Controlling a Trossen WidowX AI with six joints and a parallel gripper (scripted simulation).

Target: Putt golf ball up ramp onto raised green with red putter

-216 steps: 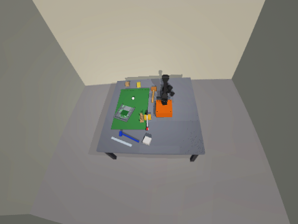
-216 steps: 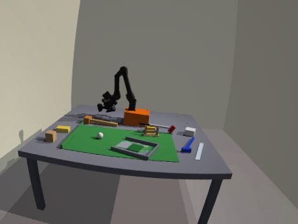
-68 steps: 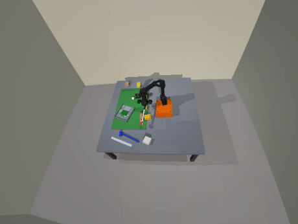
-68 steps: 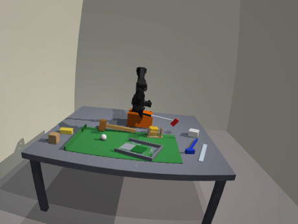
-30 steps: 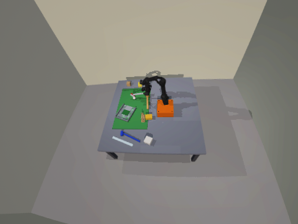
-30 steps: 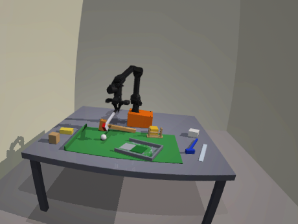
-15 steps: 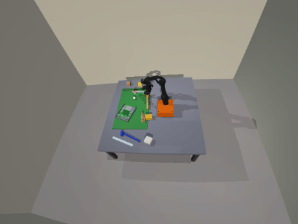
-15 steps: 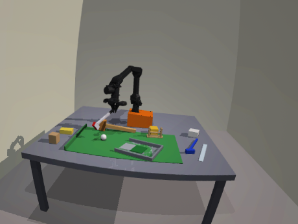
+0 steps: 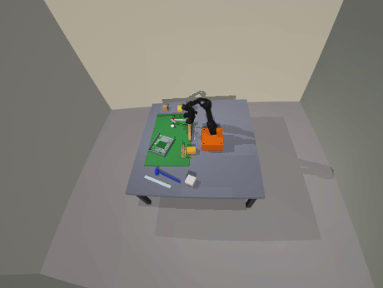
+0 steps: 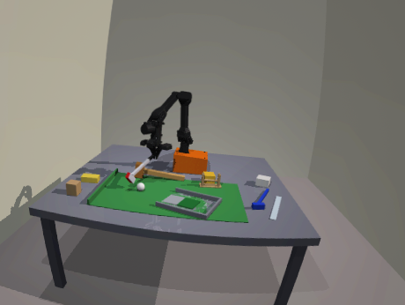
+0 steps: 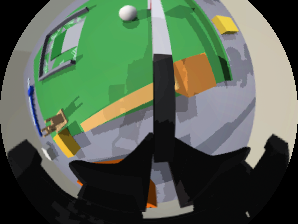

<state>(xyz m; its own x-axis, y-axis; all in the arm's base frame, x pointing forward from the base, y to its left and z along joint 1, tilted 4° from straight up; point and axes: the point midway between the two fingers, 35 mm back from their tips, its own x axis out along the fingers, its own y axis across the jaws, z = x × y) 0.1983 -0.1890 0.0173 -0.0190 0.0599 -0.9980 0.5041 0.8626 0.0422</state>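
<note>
My gripper tip is 13 cm short of the red putter, 7 cm to the left of it and 1 cm above it. Also, from my gripper tip: wooden rack: 31 cm to the left, 14 cm ahead, 7 cm below; white golf ball: 24 cm ahead, 8 cm below, 7 cm to the right; green mat: 27 cm ahead, 10 cm below, 8 cm to the left.
</note>
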